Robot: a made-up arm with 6 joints. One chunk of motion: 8 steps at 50 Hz.
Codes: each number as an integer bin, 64 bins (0 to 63) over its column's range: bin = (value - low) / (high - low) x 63, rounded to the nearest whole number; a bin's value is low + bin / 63 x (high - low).
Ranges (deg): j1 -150.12..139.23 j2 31.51..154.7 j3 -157..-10.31 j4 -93.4..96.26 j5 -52.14..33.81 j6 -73.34..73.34
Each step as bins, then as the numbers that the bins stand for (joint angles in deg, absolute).
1 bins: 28 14 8 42 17 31
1 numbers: -21.52 58.89 -138.37 33.04 -28.95 -1.16
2 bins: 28 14 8 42 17 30
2 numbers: -21.52 58.89 -138.37 33.04 -28.95 -3.49
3 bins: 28 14 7 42 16 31
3 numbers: -21.52 58.89 -140.70 33.04 -30.31 -1.16
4 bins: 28 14 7 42 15 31
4 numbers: -21.52 58.89 -140.70 33.04 -31.68 -1.16
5 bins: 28 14 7 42 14 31
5 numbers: -21.52 58.89 -140.70 33.04 -33.04 -1.16
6 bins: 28 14 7 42 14 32
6 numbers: -21.52 58.89 -140.70 33.04 -33.04 1.16
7 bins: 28 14 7 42 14 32
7 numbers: -21.52 58.89 -140.70 33.04 -33.04 1.16
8 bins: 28 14 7 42 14 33
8 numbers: -21.52 58.89 -140.70 33.04 -33.04 3.49
